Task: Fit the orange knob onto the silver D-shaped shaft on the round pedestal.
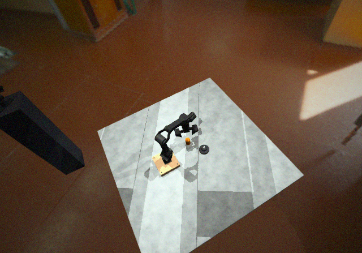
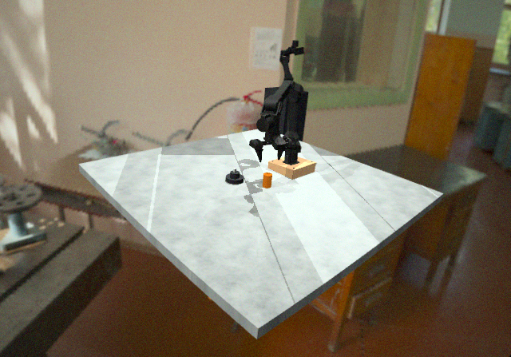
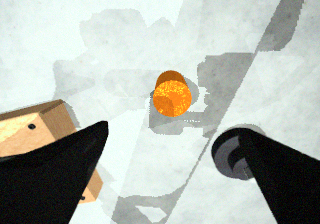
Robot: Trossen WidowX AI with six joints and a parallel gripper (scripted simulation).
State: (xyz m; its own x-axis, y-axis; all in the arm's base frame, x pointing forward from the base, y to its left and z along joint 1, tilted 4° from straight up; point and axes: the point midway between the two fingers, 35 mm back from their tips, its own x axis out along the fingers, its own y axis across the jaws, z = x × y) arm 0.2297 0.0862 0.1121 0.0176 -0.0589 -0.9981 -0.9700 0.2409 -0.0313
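Right now my gripper tip is 80 mm above the orange knob. Also, from my gripper tip: dark round pedestal: 90 mm ahead, 130 mm to the right, 90 mm below.
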